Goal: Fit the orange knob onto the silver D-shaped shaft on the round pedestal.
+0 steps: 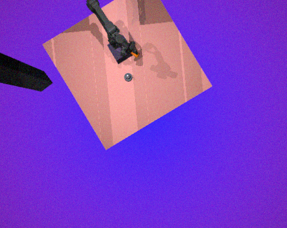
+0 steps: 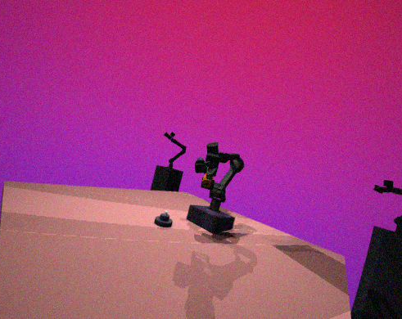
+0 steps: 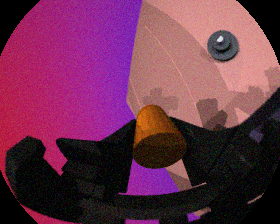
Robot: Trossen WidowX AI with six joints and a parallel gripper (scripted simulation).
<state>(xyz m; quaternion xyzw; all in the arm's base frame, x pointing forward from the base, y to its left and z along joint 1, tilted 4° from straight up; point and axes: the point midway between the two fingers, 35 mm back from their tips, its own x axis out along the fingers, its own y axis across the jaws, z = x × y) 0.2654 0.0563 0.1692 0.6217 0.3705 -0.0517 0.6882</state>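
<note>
Right now the orange knob is 3 cm behind my gripper tip, 1 cm to the right of it and 2 cm above it. Round my gripper tip: round dark pedestal 3 cm ahead, 16 cm to the right, 21 cm below.
</note>
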